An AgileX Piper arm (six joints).
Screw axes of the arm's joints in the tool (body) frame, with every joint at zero. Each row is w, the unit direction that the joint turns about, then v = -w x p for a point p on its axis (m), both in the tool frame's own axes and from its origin. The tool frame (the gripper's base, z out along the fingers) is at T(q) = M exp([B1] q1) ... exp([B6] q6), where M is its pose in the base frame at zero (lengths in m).
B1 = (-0.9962, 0, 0.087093, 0.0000, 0.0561, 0.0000)
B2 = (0, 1, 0, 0.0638, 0.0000, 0.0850)
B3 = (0, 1, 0, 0.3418, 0.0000, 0.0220)
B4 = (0, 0, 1, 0.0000, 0.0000, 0.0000)
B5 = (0, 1, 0, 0.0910, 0.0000, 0.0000)
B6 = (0, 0, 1, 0.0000, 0.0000, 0.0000)
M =
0.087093 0 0.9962 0.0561
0 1 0 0.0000
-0.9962 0 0.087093 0.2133
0 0 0 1
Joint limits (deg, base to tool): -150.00..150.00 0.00..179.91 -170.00..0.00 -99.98..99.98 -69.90..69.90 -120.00..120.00
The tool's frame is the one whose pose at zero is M.
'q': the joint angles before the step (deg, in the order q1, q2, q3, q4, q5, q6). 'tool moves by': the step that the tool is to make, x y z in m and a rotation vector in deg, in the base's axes. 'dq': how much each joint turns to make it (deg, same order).
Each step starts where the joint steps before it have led.
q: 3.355, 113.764, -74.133, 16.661, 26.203, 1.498
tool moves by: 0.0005, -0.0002, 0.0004, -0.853, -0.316, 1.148
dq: 0.007, 0.026, -0.138, -0.407, -0.021, -1.066
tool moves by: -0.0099, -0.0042, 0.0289, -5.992, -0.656, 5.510
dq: 0.046, -4.446, -0.363, -7.257, 4.699, -0.857
